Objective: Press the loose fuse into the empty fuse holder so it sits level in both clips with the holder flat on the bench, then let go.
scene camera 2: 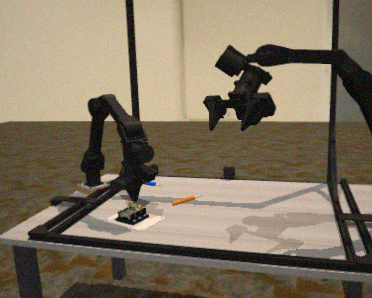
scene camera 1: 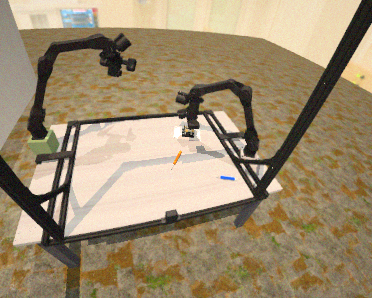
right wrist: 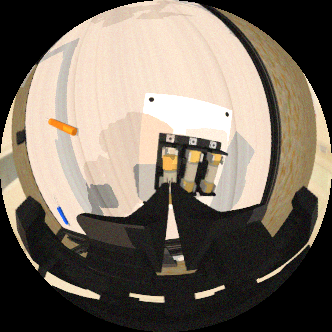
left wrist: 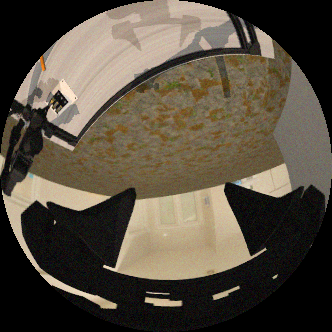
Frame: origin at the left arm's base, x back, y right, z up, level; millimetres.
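Seen in the pictures: left gripper, between the fingertips: (scene camera 2: 225, 130) (scene camera 1: 123, 68) (left wrist: 181, 190); right gripper, between the fingertips: (scene camera 2: 135, 202) (scene camera 1: 190, 129) (right wrist: 169, 186) (left wrist: 48, 105); left arm's base, origin of its link: (scene camera 1: 40, 135); right arm's base, origin of its link: (scene camera 2: 93, 184) (scene camera 1: 249, 153).
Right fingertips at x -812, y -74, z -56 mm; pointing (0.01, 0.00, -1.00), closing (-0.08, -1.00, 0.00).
Note:
Offsets run from my right fingertips to a thing's top centre. "pt": to the spot under its first point.
The black fuse holder @(dx +7, dy -25, dz -18 mm) (scene camera 1: 188, 134) (scene camera 2: 132, 216) (right wrist: 158, 167) sits on a white plate @(pt dx +85, dy -15, dz -51 mm) (scene camera 2: 156, 220) (right wrist: 190, 114) and has three bays. The fuse @(dx +0, dy -1, dz -3 mm) (right wrist: 170, 163) with gold caps lies along the bay at the left of the right wrist view. Its near end is partly hidden by the fingertips, and I cannot tell if it is fully level. Two more fuses @(dx +1, dy -27, dz -20 mm) (right wrist: 191, 172) @(dx -4, dy -54, dz -20 mm) (right wrist: 210, 173) sit in the other bays. My right gripper (scene camera 2: 135, 200) (right wrist: 169, 186) is shut and empty, its tips over the near part of the left fuse. My left gripper (scene camera 2: 228, 129) (left wrist: 181, 190) is open and empty, high above the table.
An orange screwdriver @(dx +113, dy +203, dz -40 mm) (scene camera 1: 177, 158) (scene camera 2: 184, 200) (right wrist: 62, 127) lies apart from the holder. A blue screwdriver @(dx -112, dy +349, dz -39 mm) (scene camera 1: 227, 178) (scene camera 2: 150, 183) (right wrist: 63, 215) lies farther off. A black frame (scene camera 1: 120, 226) runs around the table. A green block (scene camera 1: 44, 144) is at the left arm's base.

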